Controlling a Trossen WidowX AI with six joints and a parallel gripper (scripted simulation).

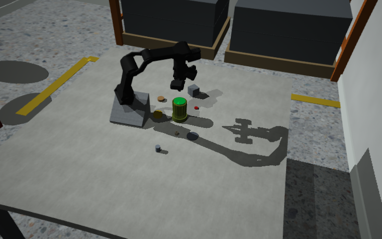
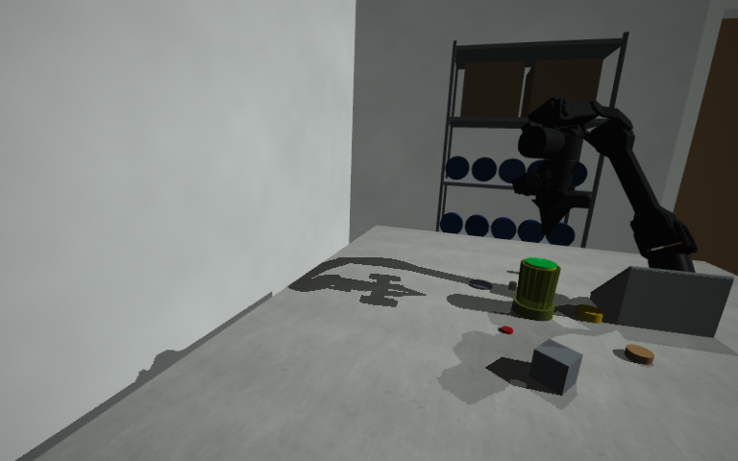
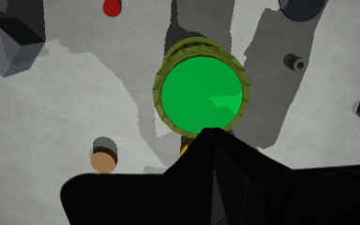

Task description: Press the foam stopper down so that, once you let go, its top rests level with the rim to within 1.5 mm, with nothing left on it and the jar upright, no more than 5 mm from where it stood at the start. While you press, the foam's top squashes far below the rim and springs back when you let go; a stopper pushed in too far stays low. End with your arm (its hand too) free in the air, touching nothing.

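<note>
Now: the green foam stopper 11 cm below my hand. Round my hand: yellow ring: 21 cm below, 12 cm behind, 1 cm to the right; then tiny brown piece: 21 cm below, 13 cm to the right, 2 cm ahead; then red disc: 21 cm below, 11 cm to the left, 7 cm ahead.
</note>
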